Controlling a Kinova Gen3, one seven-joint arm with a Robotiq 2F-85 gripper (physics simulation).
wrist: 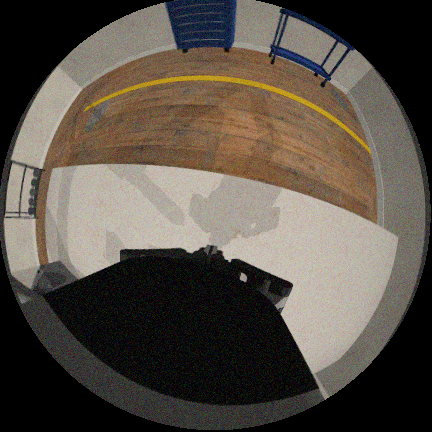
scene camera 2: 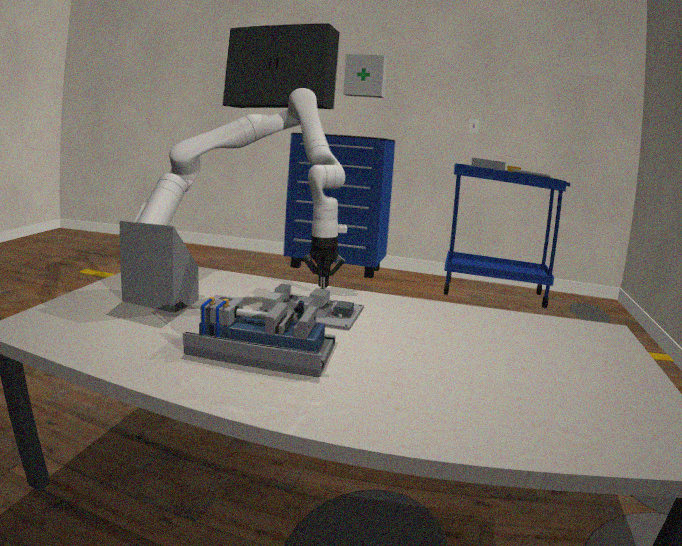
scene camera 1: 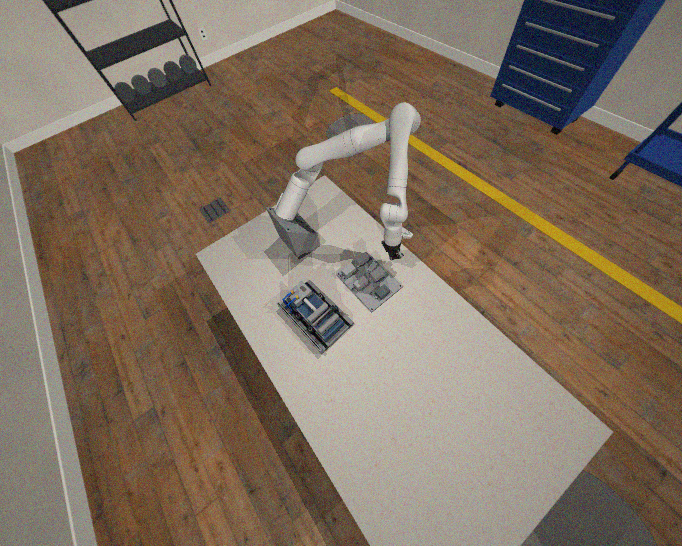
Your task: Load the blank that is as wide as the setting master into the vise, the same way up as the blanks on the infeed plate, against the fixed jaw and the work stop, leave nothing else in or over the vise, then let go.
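Where they show: gripper, fingertip midpoint: [wrist: 210, 252] [scene camera 2: 323, 288] [scene camera 1: 391, 258]; arm's base, origin of the base link: [scene camera 2: 146, 237] [scene camera 1: 284, 216].
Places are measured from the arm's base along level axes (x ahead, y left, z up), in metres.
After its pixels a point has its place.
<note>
My gripper [scene camera 1: 393, 252] @[x 0.456, y 0.264, z -0.160 m] [scene camera 2: 323, 282] @[x 0.456, y 0.264, z -0.160 m] [wrist: 210, 252] @[x 0.456, y 0.264, z -0.160 m] is shut and empty. It points down, low over the table [scene camera 1: 420, 406] @[x 0.971, y -0.119, z -0.183 m] [scene camera 2: 447, 379] @[x 0.825, y -0.206, z -0.183 m] [wrist: 322, 250] @[x 0.661, y 0.269, z -0.183 m], just past the far edge of the grey infeed plate [scene camera 1: 370, 306] @[x 0.557, y 0.024, z -0.175 m] [scene camera 2: 351, 321] @[x 0.577, y 0.053, z -0.175 m]. Several grey blanks [scene camera 1: 363, 260] @[x 0.376, y 0.154, z -0.142 m] [scene camera 2: 319, 297] @[x 0.475, y 0.124, z -0.145 m] and one darker block [scene camera 1: 382, 291] @[x 0.549, y 0.106, z -0.150 m] [scene camera 2: 343, 309] @[x 0.550, y 0.081, z -0.155 m] stand on the plate. The blue vise [scene camera 1: 315, 316] @[x 0.457, y -0.196, z -0.089 m] [scene camera 2: 268, 325] @[x 0.447, y -0.226, z -0.106 m] sits on a grey base beside the plate. I cannot tell what lies between its jaws. The wrist view shows only bare table and floor ahead of the fingers.
The arm's grey pedestal [scene camera 1: 296, 233] @[x 0.127, y -0.021, z 0.003 m] [scene camera 2: 155, 265] @[x 0.064, y -0.054, z -0.062 m] stands behind the vise. A blue drawer cabinet [scene camera 1: 556, 54] [scene camera 2: 361, 200] [wrist: 201, 24], a blue cart [scene camera 2: 509, 179] [wrist: 298, 54] and a black shelf rack [scene camera 1: 135, 40] stand off the table. A yellow line [scene camera 1: 501, 197] crosses the floor.
</note>
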